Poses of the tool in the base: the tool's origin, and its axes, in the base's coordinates. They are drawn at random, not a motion.
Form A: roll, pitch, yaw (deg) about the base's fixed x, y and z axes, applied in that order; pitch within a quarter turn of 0, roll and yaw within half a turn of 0; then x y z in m.
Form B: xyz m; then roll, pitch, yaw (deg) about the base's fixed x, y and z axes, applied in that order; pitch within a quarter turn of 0, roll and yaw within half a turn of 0. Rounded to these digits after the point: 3 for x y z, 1 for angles.
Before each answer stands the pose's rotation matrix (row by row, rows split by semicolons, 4 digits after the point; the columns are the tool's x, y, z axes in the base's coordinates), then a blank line. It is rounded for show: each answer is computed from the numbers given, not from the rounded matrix.
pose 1, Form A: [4.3, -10.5, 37.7, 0.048, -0.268, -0.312]
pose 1, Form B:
0.7780 -0.6206 -0.0979; 0.6013 0.7806 -0.1705; 0.1822 0.0737 0.9805

[0.048, -0.268, -0.312, 4.3, -10.5, 37.7]
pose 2, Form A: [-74.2, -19.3, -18.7, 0.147, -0.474, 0.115]
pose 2, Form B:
0.8940 0.3885 0.2233; -0.3026 0.1559 0.9403; 0.3305 -0.9081 0.2570

[0.147, -0.474, 0.115, -74.2, -19.3, -18.7]
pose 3, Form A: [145.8, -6.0, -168.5, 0.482, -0.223, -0.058]
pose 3, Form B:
-0.9746 -0.1073 -0.1968; -0.1983 0.8222 0.5336; 0.1045 0.5590 -0.8225

[0.482, -0.223, -0.058, 145.8, -6.0, -168.5]
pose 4, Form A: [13.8, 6.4, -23.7, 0.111, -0.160, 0.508]
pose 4, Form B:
0.9100 0.4147 0.0032; -0.3994 0.8785 -0.2619; -0.1115 0.2370 0.9651

[0.111, -0.160, 0.508, 13.8, 6.4, -23.7]
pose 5, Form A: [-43.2, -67.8, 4.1, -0.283, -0.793, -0.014]
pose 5, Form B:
0.3769 0.5801 -0.7221; 0.0270 0.7724 0.6345; 0.9259 -0.2586 0.2754

[-0.283, -0.793, -0.014, -43.2, -67.8, 4.1]
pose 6, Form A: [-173.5, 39.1, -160.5, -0.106, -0.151, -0.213]
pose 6, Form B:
-0.7315 -0.2644 0.6285; -0.2590 0.9604 0.1025; -0.6307 -0.0879 -0.7711

[-0.106, -0.151, -0.213, -173.5, 39.1, -160.5]
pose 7, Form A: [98.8, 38.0, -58.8, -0.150, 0.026, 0.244]
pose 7, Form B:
0.4082 0.1843 -0.8941; -0.6740 -0.5997 -0.4314; -0.6157 0.7787 -0.1206

[-0.150, 0.026, 0.244, 98.8, 38.0, -58.8]
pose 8, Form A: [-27.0, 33.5, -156.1, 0.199, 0.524, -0.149]
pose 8, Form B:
-0.7624 0.5901 -0.2657; -0.3378 -0.7131 -0.6143; -0.5519 -0.3786 0.7430

[0.199, 0.524, -0.149, -27.0, 33.5, -156.1]
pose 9, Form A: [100.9, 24.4, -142.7, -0.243, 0.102, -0.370]
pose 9, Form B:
-0.7244 -0.4373 -0.5329; -0.5519 -0.0954 0.8285; -0.4131 0.8943 -0.1722

[-0.243, 0.102, -0.370, 100.9, 24.4, -142.7]
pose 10, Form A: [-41.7, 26.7, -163.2, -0.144, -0.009, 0.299]
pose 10, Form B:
-0.8552 0.5019 -0.1289; -0.2582 -0.6284 -0.7338; -0.4493 -0.5943 0.6670

[-0.144, -0.009, 0.299, -41.7, 26.7, -163.2]
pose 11, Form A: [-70.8, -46.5, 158.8, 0.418, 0.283, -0.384]
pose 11, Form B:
-0.6418 -0.7576 -0.1191; 0.2489 -0.0589 -0.9667; 0.7254 -0.6501 0.2264

[0.418, 0.283, -0.384, -70.8, -46.5, 158.8]
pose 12, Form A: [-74.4, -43.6, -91.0, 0.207, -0.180, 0.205]
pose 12, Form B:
-0.0126 0.2573 0.9663; -0.7241 -0.6688 0.1686; 0.6896 -0.6975 0.1947

[0.207, -0.180, 0.205, -74.4, -43.6, -91.0]
